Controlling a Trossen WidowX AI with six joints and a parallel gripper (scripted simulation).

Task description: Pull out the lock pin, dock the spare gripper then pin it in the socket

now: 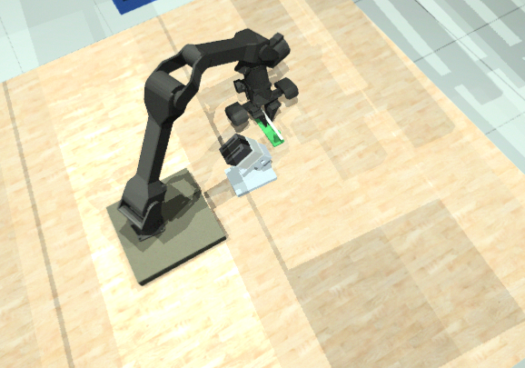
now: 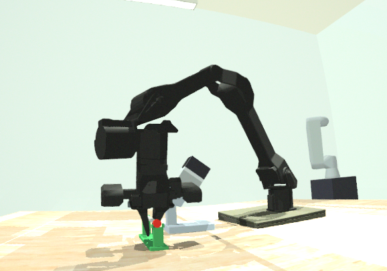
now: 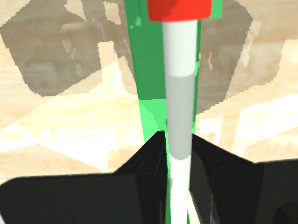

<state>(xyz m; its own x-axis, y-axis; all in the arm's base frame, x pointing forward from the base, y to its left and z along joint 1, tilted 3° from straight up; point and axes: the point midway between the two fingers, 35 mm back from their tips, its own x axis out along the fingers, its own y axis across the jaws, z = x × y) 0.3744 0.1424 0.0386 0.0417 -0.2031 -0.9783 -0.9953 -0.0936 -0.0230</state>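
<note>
The green cradle is 1 cm to the left of my gripper tip and 1 cm above it. The rest, counted from my gripper tip: spare gripper 10 cm behind, 11 cm to the right, 11 cm above; mount 9 cm behind, 11 cm to the right, 4 cm above.
</note>
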